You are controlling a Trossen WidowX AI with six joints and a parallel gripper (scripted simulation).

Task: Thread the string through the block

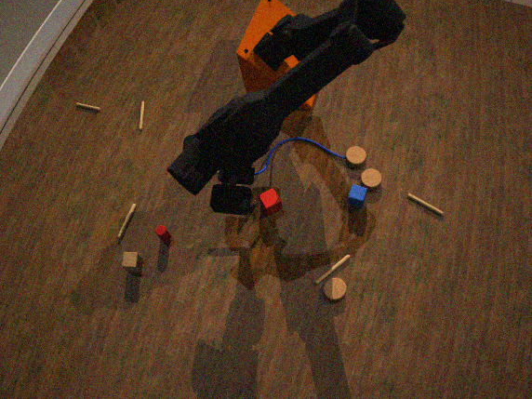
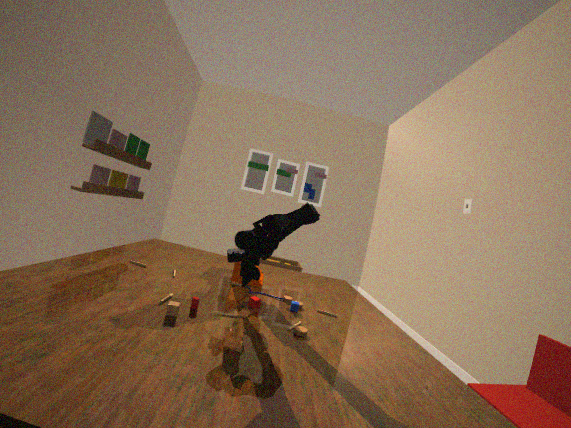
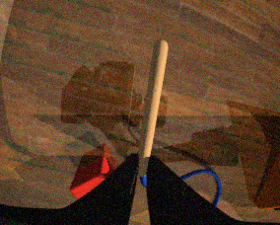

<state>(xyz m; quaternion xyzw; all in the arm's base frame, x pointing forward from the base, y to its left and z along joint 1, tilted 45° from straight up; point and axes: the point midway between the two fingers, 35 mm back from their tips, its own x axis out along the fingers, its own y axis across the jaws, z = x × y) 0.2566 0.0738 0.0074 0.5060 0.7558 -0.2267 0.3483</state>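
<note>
Right now my gripper tip is 50 mm to the right of the red cube, 40 mm above it and 10 mm short of it. Also, from my gripper tip: thin wooden stick: 10 mm to the right; red cylinder: 150 mm ahead, 110 mm to the right, 40 mm below; blue cube: 200 mm to the left, 50 mm behind, 40 mm below.
</note>
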